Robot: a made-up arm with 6 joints.
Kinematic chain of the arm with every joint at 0, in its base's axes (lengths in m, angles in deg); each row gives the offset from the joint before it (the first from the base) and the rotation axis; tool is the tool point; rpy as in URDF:
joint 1: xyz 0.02 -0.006 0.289 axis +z
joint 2: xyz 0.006 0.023 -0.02 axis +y
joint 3: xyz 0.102 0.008 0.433 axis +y
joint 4: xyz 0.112 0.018 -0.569 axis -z
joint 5: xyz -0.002 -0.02 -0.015 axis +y
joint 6: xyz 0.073 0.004 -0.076 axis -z
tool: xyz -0.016 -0.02 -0.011 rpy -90 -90 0
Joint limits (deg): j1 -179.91..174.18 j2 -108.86..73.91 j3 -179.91..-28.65 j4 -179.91..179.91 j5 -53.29..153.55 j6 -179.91..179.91
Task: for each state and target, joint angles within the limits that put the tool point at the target. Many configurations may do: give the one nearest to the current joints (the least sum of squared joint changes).
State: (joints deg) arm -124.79 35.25 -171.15 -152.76 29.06 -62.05
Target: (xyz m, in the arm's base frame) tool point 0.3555 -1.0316 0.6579
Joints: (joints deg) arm -77.74 54.00 -155.96 -154.31 13.35 -62.16
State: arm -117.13 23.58 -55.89 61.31 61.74 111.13
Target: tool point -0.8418 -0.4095 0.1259
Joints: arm -159.75 42.77 -89.82 63.26 51.43 115.04
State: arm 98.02 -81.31 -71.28 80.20 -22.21 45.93
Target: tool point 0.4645 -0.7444 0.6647
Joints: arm 117.82 -108.86 -104.74 80.12 -51.90 45.21
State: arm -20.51 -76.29 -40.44 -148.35 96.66 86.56
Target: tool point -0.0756 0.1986 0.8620
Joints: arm -58.67 -106.05 -36.30 -163.80 101.05 81.97
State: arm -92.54 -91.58 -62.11 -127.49 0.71 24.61
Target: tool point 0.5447 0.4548 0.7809
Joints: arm -126.86 -108.86 -88.05 -128.56 -48.60 19.48
